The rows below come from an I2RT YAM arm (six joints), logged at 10 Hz.
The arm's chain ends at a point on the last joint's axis. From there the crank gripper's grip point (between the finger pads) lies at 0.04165 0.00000 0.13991 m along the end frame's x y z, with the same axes.
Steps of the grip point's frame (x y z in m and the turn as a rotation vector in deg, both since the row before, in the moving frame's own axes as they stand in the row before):
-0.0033, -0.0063, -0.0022, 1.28, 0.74, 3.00
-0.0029, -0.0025, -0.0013, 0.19, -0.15, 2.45
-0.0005, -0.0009, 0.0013, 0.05, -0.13, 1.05
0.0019, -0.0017, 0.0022, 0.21, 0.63, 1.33
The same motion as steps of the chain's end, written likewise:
-0.0051, -0.0054, -0.0016, 1.28, 0.74, 3.00
-0.0025, -0.0038, -0.0014, 0.19, -0.15, 2.45
-0.0002, -0.0015, 0.0012, 0.05, -0.13, 1.05
0.0004, -0.0022, 0.0027, 0.21, 0.63, 1.33

